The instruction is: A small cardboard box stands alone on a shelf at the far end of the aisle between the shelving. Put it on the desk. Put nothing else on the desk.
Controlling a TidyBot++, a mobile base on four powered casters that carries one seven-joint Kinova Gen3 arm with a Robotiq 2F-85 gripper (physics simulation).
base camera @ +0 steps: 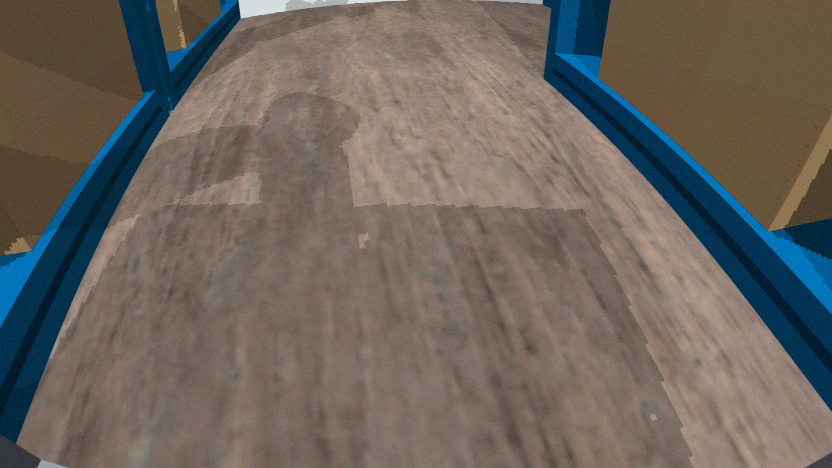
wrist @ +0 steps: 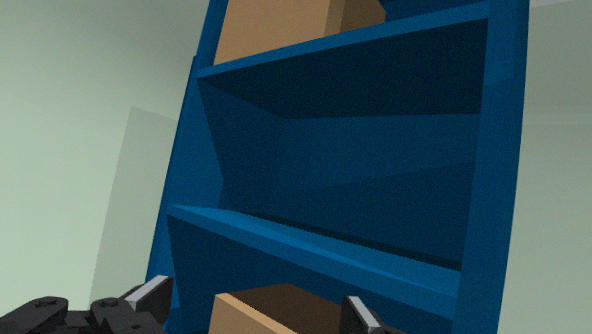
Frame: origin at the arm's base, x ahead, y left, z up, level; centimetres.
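Seen in the pictures: gripper, between the fingertips: [wrist: 256, 306].
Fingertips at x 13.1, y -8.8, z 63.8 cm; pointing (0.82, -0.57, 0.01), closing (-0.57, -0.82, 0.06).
A point is followed by its place in that frame.
My gripper [wrist: 256, 306] @(x 13.1, y -8.8, z 63.8 cm) is open, with its two fingertips wide apart at the bottom of the wrist view and nothing between them. It points toward a blue shelving unit [wrist: 500, 150] @(x 14.5, y -45.8, z 80.7 cm) that stands beyond the fingers. The small cardboard box that stands alone does not show in either view, and neither does the desk.
One cardboard box [wrist: 275, 32] @(x 67.6, y -36.5, z 111.8 cm) stands on the unit's upper shelf, and another [wrist: 235, 318] @(x 62.1, y -37.7, z 38.2 cm) shows below the middle shelf board [wrist: 310, 262] @(x 42.5, y -39.9, z 57.4 cm). In the base view, blue shelving rails [base camera: 125, 151] @(x 63.4, y 47.9, z -35.0 cm) [base camera: 686, 192] @(x 55.1, y -37.2, z -35.7 cm) run along both sides of the wooden floor [base camera: 436, 145] @(x 69.7, y -2.3, z -39.6 cm), with large boxes [base camera: 58, 110] @(x 53.0, y 47.8, z -22.1 cm) [base camera: 715, 98] @(x 57.9, y -38.6, z -22.3 cm) behind them.
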